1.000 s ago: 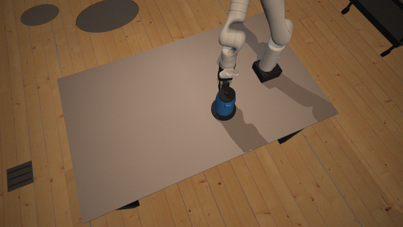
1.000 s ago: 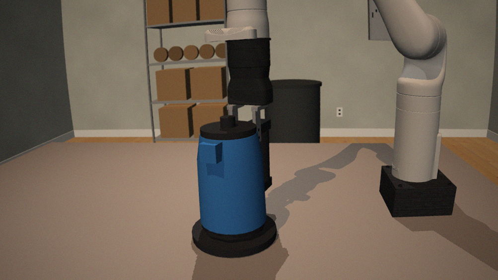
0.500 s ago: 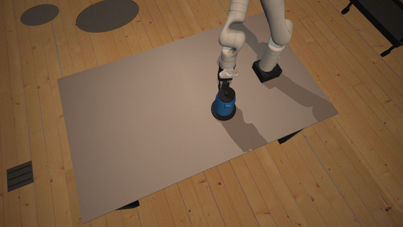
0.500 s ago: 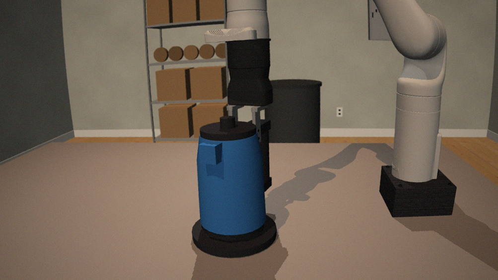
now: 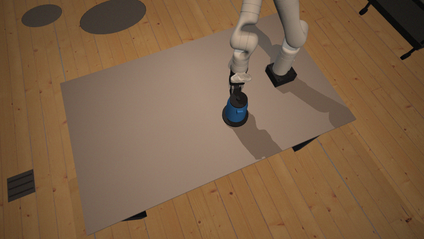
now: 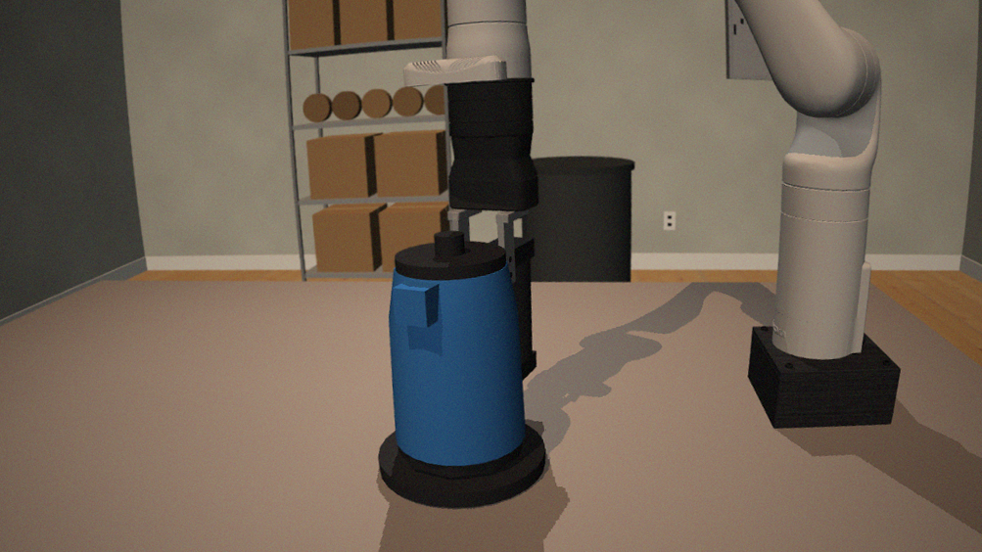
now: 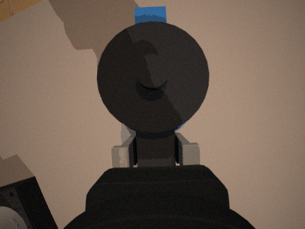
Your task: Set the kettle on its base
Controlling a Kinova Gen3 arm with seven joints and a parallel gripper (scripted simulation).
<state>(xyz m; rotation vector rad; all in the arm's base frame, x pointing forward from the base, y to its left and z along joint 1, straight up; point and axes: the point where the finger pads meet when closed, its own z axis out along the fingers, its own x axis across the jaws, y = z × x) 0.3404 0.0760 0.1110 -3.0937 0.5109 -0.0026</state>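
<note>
The blue kettle is 6 cm below my hand, 3 cm to the left of it and 1 cm ahead of it. Round my hand: round black base (16 cm below, 6 cm to the left, 2 cm ahead).
</note>
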